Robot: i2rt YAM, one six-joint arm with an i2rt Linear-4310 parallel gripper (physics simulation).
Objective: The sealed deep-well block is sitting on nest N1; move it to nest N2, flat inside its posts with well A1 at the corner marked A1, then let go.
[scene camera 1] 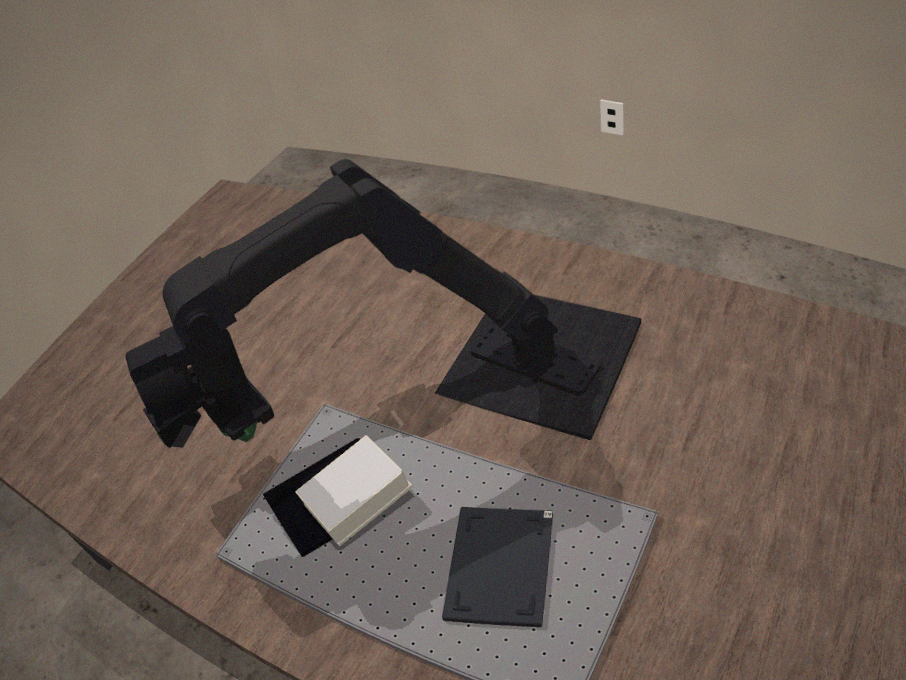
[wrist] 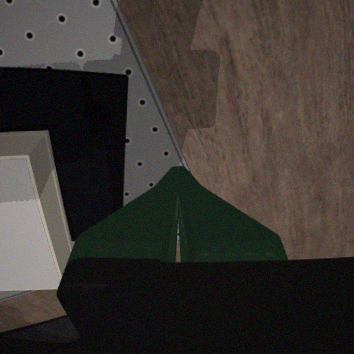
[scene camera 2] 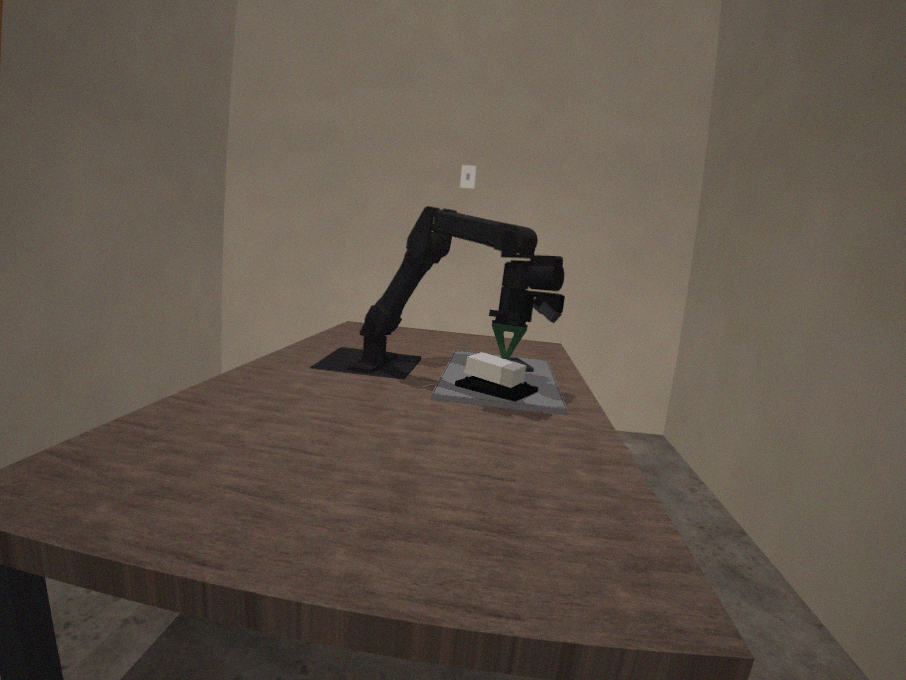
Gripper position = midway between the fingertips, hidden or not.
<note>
My gripper (scene camera 1: 248, 438) is shut, with nothing in its grasp. Also in view: a white block (scene camera 1: 360, 484). Further things: a black nest plate (scene camera 1: 306, 533) and a grey perforated plate (scene camera 2: 548, 395).
The white block is seen too in the wrist view (wrist: 42, 241) and in scene camera 2 (scene camera 2: 482, 365). My gripper also shows in the wrist view (wrist: 177, 176) and in scene camera 2 (scene camera 2: 504, 358). The black nest plate shows as well in the wrist view (wrist: 84, 112) and in scene camera 2 (scene camera 2: 521, 390).
</note>
